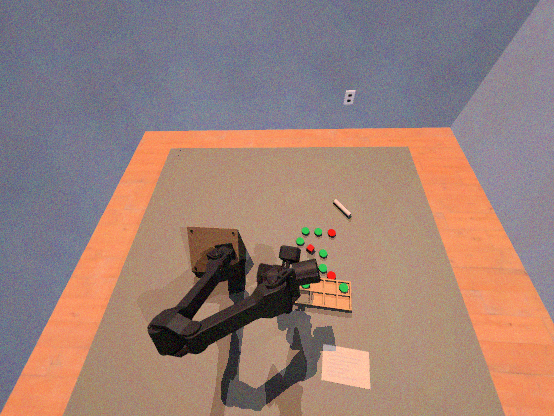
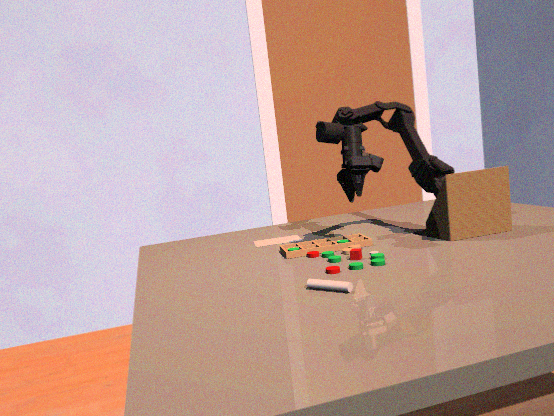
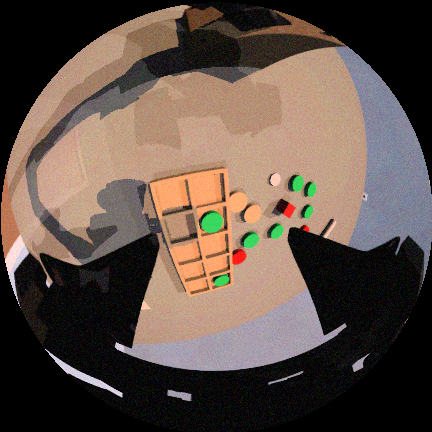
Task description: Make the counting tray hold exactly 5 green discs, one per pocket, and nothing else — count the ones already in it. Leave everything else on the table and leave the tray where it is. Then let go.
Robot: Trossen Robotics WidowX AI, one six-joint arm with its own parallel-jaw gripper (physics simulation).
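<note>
The wooden counting tray has two rows of pockets. One green disc sits in its end pocket, in the row nearer the loose discs. A second green disc sits in the same row, one pocket from the opposite end. The other visible pockets are empty. Several loose green discs lie outside, among them one nearest the tray and another. My gripper is open and empty, high above the tray.
Beside the tray lie a red disc and two tan discs. Farther out are a red cube, another red disc, a small pale disc and a white stick. A paper lies across the tray.
</note>
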